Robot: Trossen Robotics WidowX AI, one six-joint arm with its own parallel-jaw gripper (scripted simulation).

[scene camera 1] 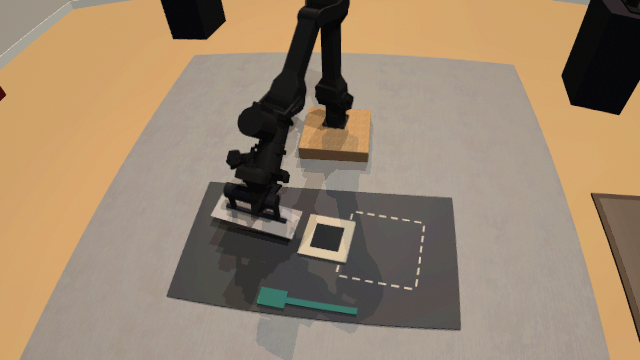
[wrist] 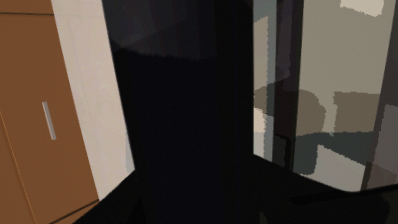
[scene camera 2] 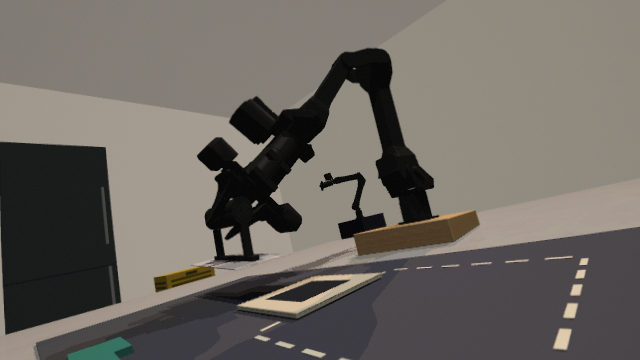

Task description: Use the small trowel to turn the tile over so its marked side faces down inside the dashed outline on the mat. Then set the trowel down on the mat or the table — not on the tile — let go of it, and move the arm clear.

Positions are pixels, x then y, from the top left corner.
Labels:
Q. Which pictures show my gripper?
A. Scene camera 1, the wrist view and scene camera 2: all of them.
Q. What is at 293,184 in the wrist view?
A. My gripper.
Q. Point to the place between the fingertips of my gripper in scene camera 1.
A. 256,213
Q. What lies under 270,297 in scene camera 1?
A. A teal trowel.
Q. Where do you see a dark mat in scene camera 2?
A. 521,303

